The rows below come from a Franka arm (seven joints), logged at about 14 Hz.
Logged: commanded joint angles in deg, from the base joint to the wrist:
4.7, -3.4, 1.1, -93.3, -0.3, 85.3, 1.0
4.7, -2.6, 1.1, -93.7, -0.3, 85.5, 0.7
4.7, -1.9, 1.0, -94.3, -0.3, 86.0, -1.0
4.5, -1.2, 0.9, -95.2, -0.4, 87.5, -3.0
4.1, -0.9, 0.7, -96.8, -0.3, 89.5, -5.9
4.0, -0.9, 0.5, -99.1, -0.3, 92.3, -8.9
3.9, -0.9, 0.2, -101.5, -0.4, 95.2, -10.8
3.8, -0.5, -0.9, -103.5, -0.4, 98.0, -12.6
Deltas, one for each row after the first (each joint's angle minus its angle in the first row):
0.0, 0.8, 0.0, -0.4, 0.0, 0.2, -0.3
0.0, 1.5, -0.1, -1.0, 0.0, 0.7, -2.0
-0.2, 2.2, -0.2, -1.9, -0.1, 2.2, -4.0
-0.6, 2.5, -0.4, -3.5, 0.0, 4.2, -6.9
-0.7, 2.5, -0.6, -5.8, 0.0, 7.0, -9.9
-0.8, 2.5, -0.9, -8.2, -0.1, 9.9, -11.8
-0.9, 2.9, -2.0, -10.2, -0.1, 12.7, -13.6

